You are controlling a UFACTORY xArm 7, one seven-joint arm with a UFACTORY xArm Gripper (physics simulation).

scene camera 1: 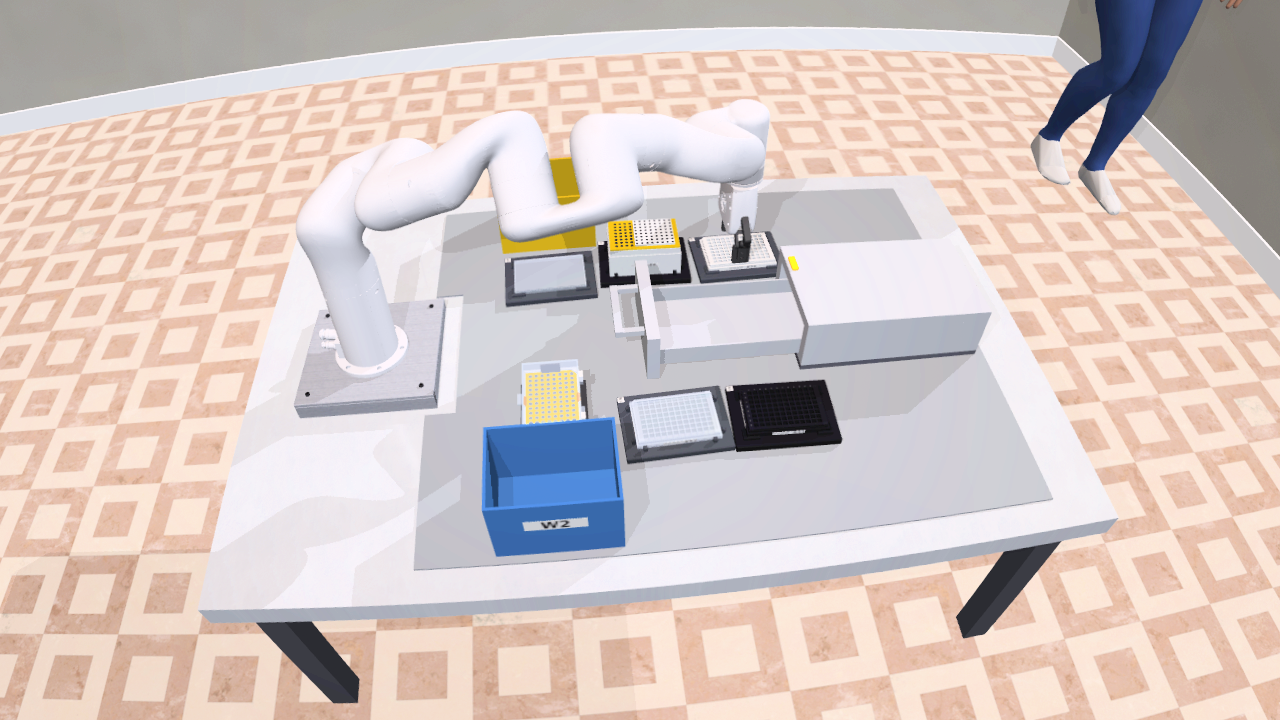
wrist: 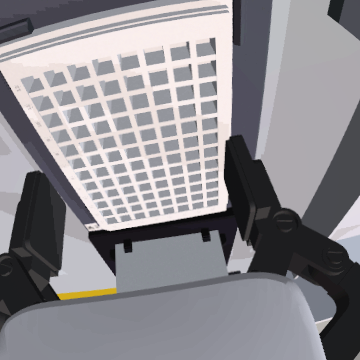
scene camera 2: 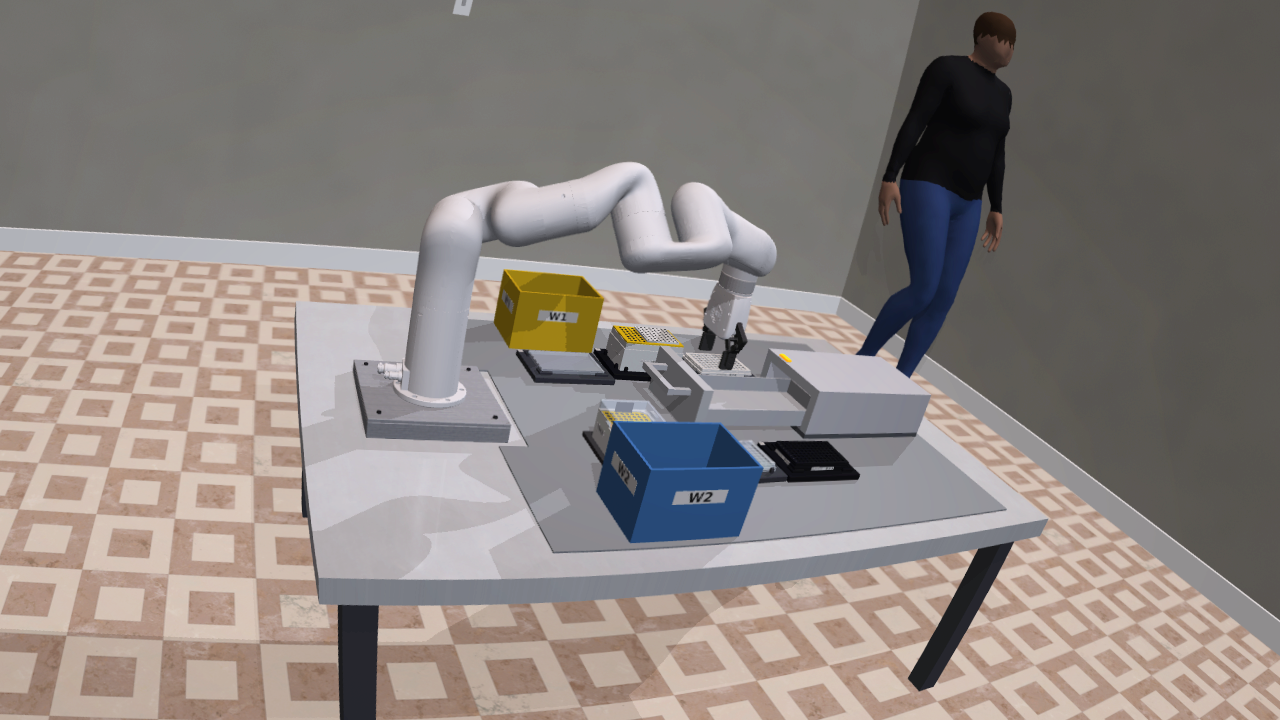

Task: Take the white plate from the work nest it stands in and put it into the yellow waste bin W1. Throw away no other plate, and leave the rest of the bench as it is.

Scene:
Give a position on a yellow-and-white tip box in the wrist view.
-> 164, 261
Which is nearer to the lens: the white plate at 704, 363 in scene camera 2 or the black plate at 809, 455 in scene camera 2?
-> The black plate.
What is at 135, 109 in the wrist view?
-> A white plate.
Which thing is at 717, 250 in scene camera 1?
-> A white plate.

